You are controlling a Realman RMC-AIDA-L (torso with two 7-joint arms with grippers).
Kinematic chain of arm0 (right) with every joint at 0, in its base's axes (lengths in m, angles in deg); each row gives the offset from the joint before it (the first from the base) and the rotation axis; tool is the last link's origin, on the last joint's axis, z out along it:
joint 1: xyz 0 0 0.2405 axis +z
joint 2: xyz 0 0 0 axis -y
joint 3: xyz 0 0 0.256 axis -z
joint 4: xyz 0 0 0 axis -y
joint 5: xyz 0 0 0.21 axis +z
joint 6: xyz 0 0 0 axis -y
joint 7: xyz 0 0 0.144 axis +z
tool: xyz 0 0 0
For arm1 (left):
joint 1: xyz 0 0 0.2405 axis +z
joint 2: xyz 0 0 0 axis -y
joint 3: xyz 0 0 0.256 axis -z
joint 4: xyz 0 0 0 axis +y
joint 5: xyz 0 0 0.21 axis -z
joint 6: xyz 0 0 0 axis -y
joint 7: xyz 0 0 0.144 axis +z
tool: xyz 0 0 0
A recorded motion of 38 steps. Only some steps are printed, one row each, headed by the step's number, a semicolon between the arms.
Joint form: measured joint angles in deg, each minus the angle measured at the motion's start. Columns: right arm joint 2, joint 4, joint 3, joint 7, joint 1, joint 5, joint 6; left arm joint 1, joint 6, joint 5, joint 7, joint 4, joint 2, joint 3.
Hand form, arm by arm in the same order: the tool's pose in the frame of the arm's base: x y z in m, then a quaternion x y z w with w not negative. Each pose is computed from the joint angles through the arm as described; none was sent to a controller.
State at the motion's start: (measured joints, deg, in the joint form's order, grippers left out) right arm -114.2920 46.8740 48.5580 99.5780 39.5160 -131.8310 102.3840; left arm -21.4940 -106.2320 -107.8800 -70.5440 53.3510 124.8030 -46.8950
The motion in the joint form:
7: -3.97 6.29 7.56 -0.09 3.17 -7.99 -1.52; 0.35 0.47 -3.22 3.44 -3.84 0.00 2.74
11: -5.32 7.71 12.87 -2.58 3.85 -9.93 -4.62; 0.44 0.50 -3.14 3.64 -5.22 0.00 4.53
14: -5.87 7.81 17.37 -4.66 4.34 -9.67 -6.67; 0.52 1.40 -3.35 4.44 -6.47 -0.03 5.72
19: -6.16 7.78 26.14 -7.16 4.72 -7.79 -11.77; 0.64 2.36 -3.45 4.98 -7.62 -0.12 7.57
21: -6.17 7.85 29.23 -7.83 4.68 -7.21 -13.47; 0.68 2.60 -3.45 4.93 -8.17 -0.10 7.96
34: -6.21 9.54 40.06 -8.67 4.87 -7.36 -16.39; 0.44 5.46 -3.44 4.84 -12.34 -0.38 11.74
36: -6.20 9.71 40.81 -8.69 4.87 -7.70 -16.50; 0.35 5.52 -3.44 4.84 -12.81 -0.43 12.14
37: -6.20 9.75 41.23 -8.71 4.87 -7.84 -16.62; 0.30 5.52 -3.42 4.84 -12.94 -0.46 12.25
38: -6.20 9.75 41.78 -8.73 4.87 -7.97 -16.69; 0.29 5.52 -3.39 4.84 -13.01 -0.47 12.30
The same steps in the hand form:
7: 0.2018 0.3474 -0.0002 0.98766 -0.13817 0.06332 0.03780; -0.2414 0.2657 -0.0071 -0.95113 -0.06412 -0.29585 0.06087
11: 0.1935 0.3500 -0.0155 0.99102 -0.07752 0.10293 0.03579; -0.2455 0.2649 -0.0064 -0.94629 -0.07743 -0.30595 0.07033
14: 0.1865 0.3497 -0.0279 0.99117 -0.03086 0.12140 0.04356; -0.2501 0.2653 -0.0073 -0.94392 -0.08584 -0.30800 0.08241
19: 0.1765 0.3497 -0.0490 0.98717 0.04251 0.14642 0.04734; -0.2558 0.2664 -0.0061 -0.93989 -0.09781 -0.31140 0.10032
21: 0.1745 0.3487 -0.0559 0.98445 0.06554 0.15542 0.04904; -0.2572 0.2661 -0.0069 -0.93822 -0.10391 -0.31370 0.10262
34: 0.1677 0.3396 -0.0755 0.96599 0.14430 0.20268 0.07049; -0.2689 0.2692 -0.0091 -0.92421 -0.14762 -0.32590 0.13356
36: 0.1680 0.3390 -0.0764 0.96376 0.14997 0.20855 0.07203; -0.2695 0.2693 -0.0093 -0.92262 -0.15100 -0.32830 0.13486
37: 0.1682 0.3386 -0.0771 0.96262 0.15292 0.21137 0.07278; -0.2696 0.2694 -0.0092 -0.92219 -0.15162 -0.32909 0.13520
38: 0.1686 0.3378 -0.0780 0.96118 0.15614 0.21484 0.07483; -0.2696 0.2694 -0.0092 -0.92189 -0.15204 -0.32963 0.13543

